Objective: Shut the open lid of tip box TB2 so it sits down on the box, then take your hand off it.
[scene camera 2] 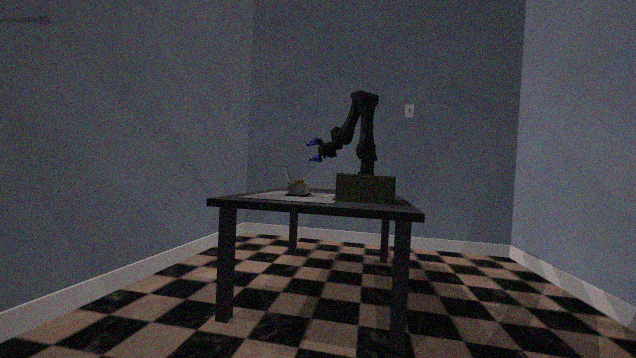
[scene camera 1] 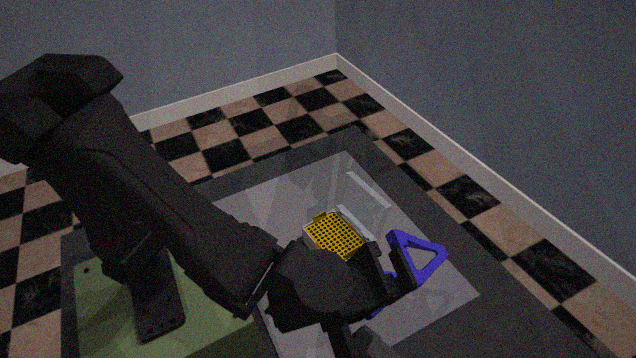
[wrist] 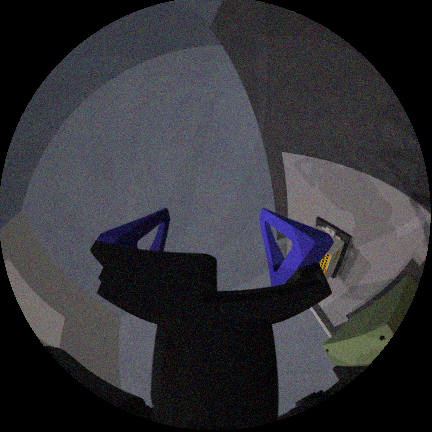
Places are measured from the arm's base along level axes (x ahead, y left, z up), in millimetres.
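Pixels of known places: gripper, fingertip midpoint: [scene camera 2: 307,152] [scene camera 1: 425,266] [wrist: 214,212]; arm's base, link origin: [scene camera 2: 366,176] [scene camera 1: 153,282].
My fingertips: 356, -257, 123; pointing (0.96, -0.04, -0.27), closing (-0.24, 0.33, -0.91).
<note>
Ahead of a thing's pixels: the offset from my fingertips to its top centre, as dx, dy, dz. "*": to the spot under its first point.
Tip box TB2 @(-21, +225, -159) [scene camera 1: 329,235] holds a yellow rack of tips and sits on a pale mat on the table. Its clear lid @(* +58, +242, -109) [scene camera 1: 365,193] stands open behind it, tilted up. The box also shows small in scene camera 2 [scene camera 2: 298,188] with the lid @(* +51, +199, -138) [scene camera 2: 287,175] upright, and in the wrist view [wrist: 331,253] partly behind a finger. My gripper [scene camera 2: 314,150] with blue triangular fingers is open and empty, high above and in front of the box; it also shows in the wrist view [wrist: 214,237].
A dark olive base block [scene camera 2: 365,187] carries the arm at the table's near side; it shows green in the wrist view [wrist: 372,329]. The dark table frame [scene camera 1: 423,192] borders the mat. A checkered floor lies below.
</note>
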